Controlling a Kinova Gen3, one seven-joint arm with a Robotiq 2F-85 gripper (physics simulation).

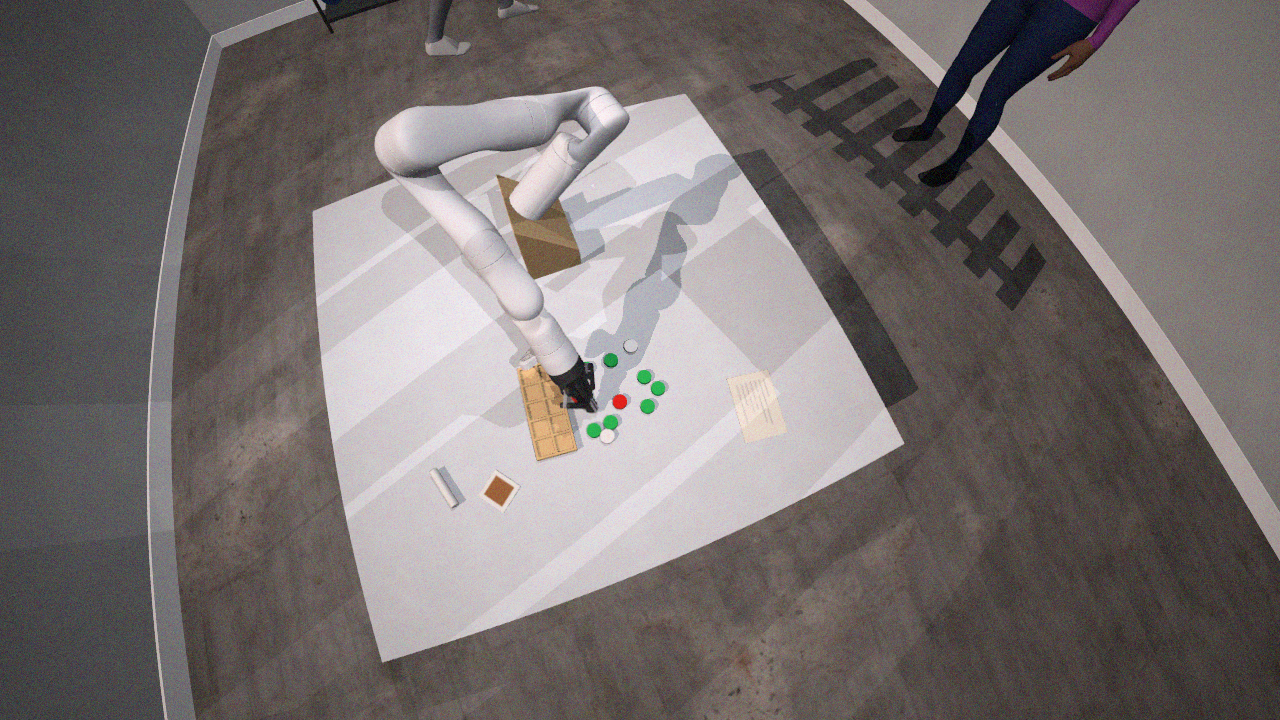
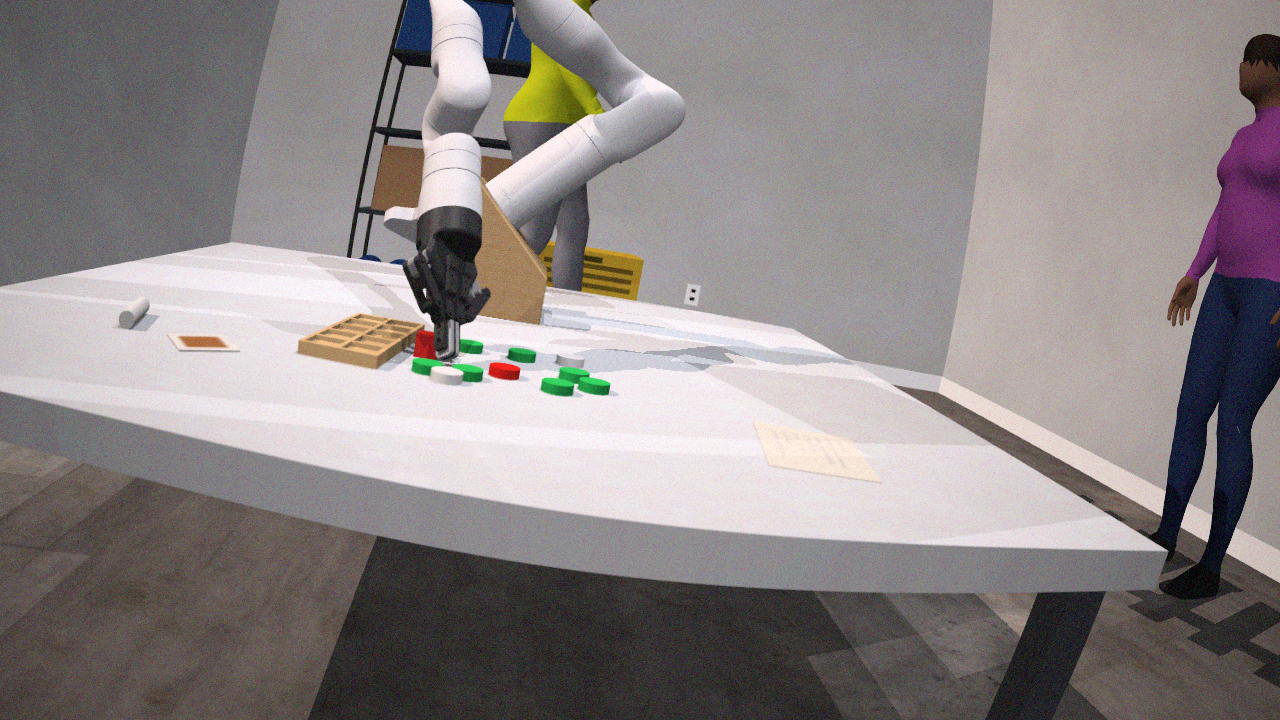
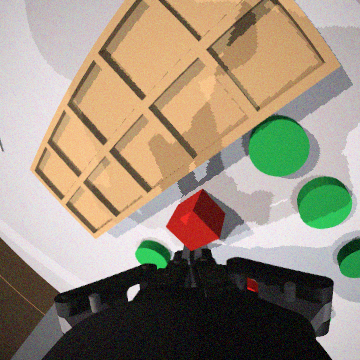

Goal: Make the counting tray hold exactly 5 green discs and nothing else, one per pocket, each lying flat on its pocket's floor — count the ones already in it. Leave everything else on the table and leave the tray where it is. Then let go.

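The wooden counting tray [image 1: 556, 454] [image 2: 335, 352] [image 3: 146, 105] lies on the table; the pockets I can see hold no disc, and some are hidden or cut off. My gripper [image 1: 592, 408] [image 2: 447, 354] [image 3: 193, 254] is shut and empty, low beside the tray's long side. A red block [image 2: 424, 343] [image 3: 195, 222] stands between its fingertips and the tray. One green disc [image 2: 469, 346] [image 3: 279, 147] lies by the tray's edge, another [image 1: 610, 360] [image 2: 521, 355] [image 3: 324, 204] farther out. Another green disc [image 1: 593, 430] [image 2: 426, 366] [image 3: 151, 255] lies near a white disc [image 1: 607, 436] [image 2: 446, 376]. Several more green discs lie around.
A red disc [image 1: 619, 402] [image 2: 503, 371] lies near the gripper. A second white disc [image 1: 631, 345] [image 2: 569, 360] lies farther back. A paper sheet [image 1: 756, 407] [image 2: 816, 452], a white cylinder [image 1: 443, 488] [image 2: 134, 311], a brown-centred card [image 1: 498, 490] [image 2: 204, 342] and a wooden board [image 1: 547, 246] [image 2: 510, 277] are apart.
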